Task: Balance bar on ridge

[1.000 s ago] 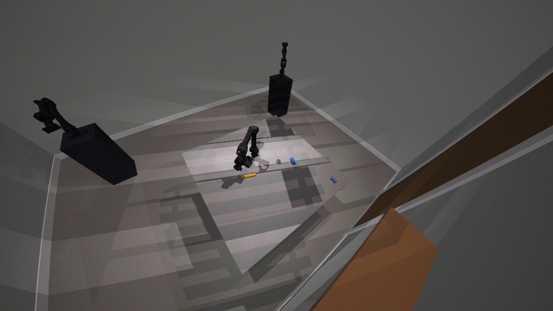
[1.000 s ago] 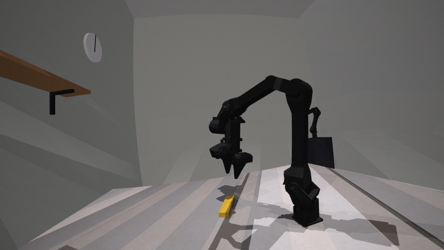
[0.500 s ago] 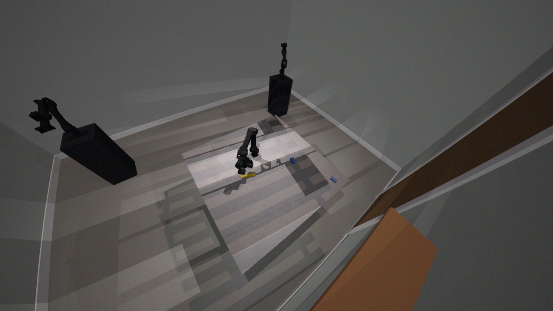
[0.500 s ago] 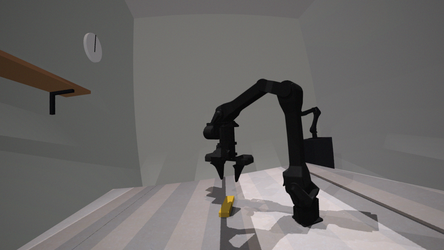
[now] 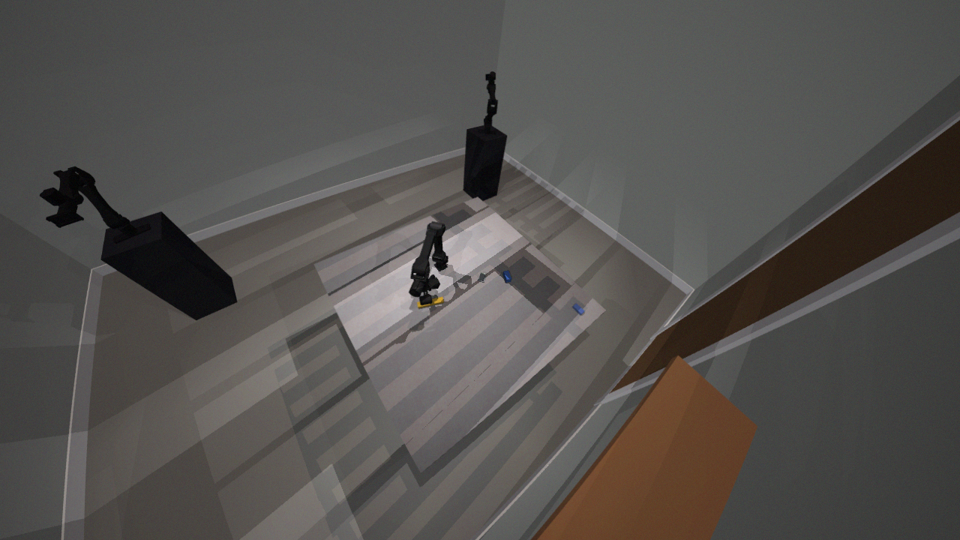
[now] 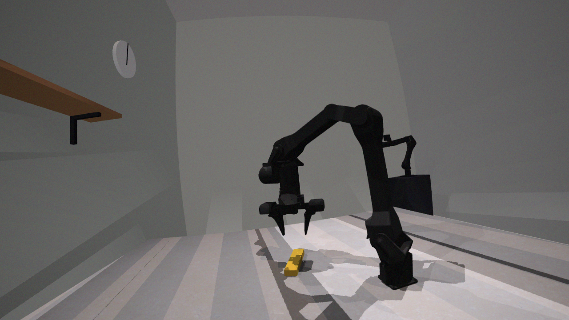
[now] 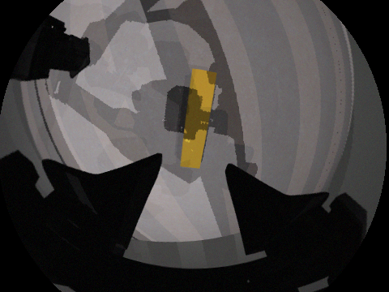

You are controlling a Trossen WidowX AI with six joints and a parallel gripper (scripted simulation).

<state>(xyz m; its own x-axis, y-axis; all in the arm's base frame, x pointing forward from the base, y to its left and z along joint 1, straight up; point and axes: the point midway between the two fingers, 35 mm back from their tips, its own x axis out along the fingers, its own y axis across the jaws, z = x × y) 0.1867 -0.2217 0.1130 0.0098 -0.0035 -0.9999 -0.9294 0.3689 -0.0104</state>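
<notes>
My gripper tip is now 10 mm short of the yellow bar, 30 mm to the right of it and 70 mm above it. Round my gripper tip: blue block 130 mm ahead, 520 mm to the left, 60 mm below.
</notes>
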